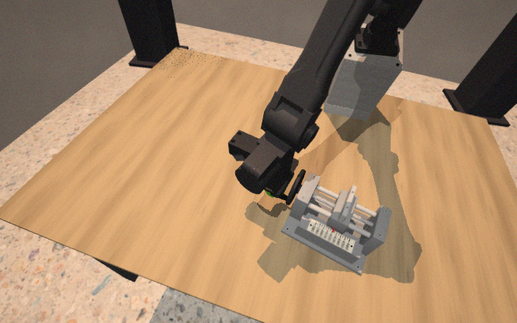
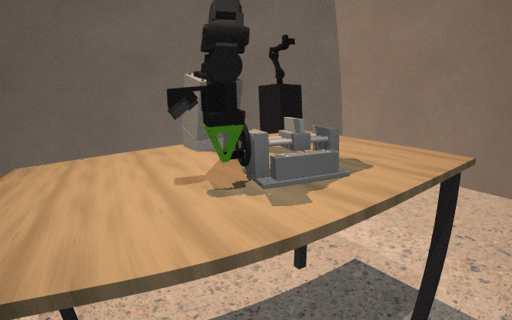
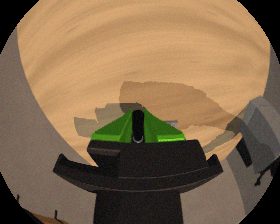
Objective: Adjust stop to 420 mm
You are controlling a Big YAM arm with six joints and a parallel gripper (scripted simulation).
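Now: hand 30 mm to the right of the black handwheel and 10 mm below it. The rest, counted from my hand: sliding stop block 160 mm to the left, 50 mm ahead, 30 mm above.
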